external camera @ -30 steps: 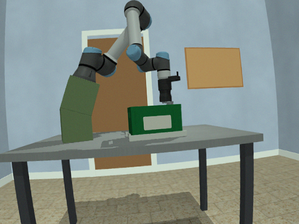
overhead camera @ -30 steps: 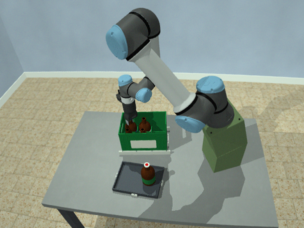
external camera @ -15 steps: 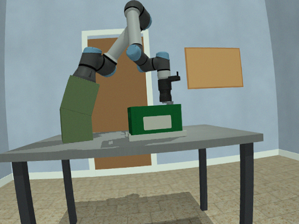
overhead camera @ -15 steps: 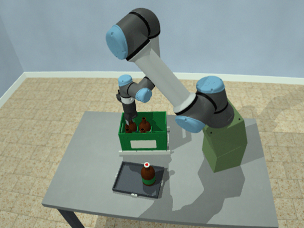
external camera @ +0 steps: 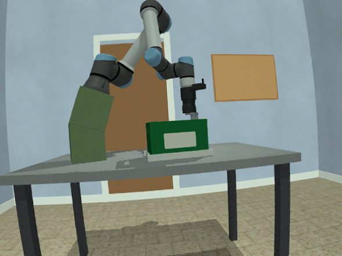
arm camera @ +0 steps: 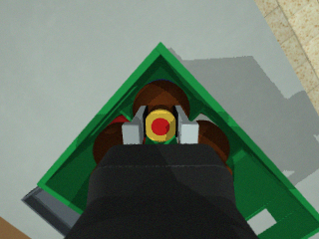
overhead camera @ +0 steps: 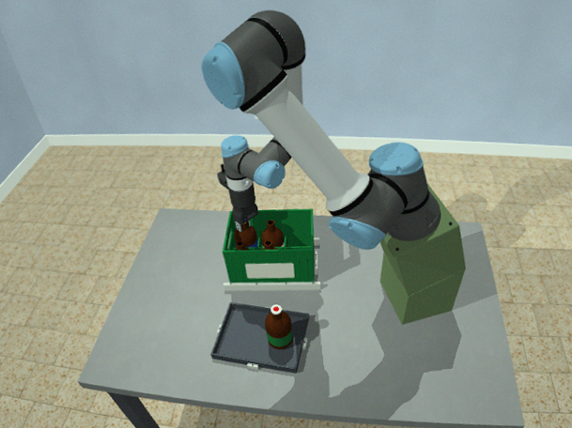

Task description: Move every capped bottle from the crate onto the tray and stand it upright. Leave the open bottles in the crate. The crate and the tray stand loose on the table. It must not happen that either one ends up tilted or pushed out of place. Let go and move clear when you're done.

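Now: hand 9 cm past the green crate, 4 cm to the right of it and 8 cm above it. The rest, counted from my hand: dark grey tray: 9 cm behind, 32 cm to the left, 15 cm below.
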